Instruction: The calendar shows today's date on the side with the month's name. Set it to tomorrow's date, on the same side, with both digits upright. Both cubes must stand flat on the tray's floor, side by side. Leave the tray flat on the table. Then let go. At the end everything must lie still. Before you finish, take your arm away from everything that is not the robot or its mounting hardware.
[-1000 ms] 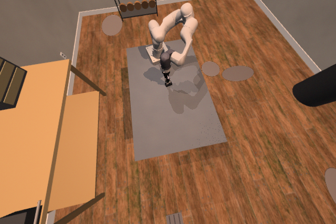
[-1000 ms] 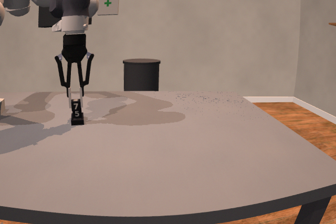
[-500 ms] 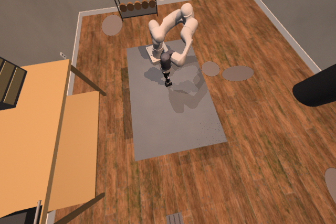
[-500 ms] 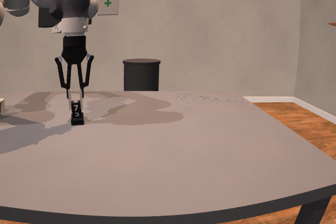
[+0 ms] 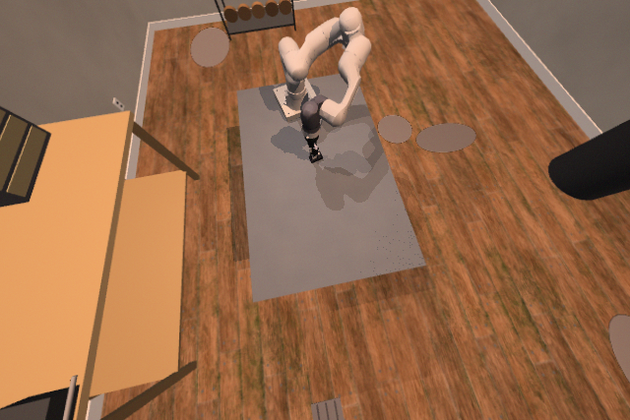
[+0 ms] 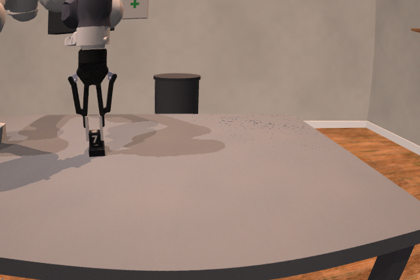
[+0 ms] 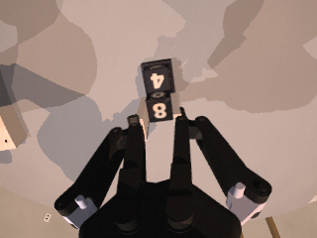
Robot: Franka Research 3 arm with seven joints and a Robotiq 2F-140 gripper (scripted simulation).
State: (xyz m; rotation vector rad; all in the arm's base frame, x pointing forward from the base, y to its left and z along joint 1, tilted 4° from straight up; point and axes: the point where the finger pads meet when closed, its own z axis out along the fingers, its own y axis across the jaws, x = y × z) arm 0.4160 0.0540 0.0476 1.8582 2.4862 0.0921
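Now: the tray 20 mm to the left of my hand and 60 mm below it.
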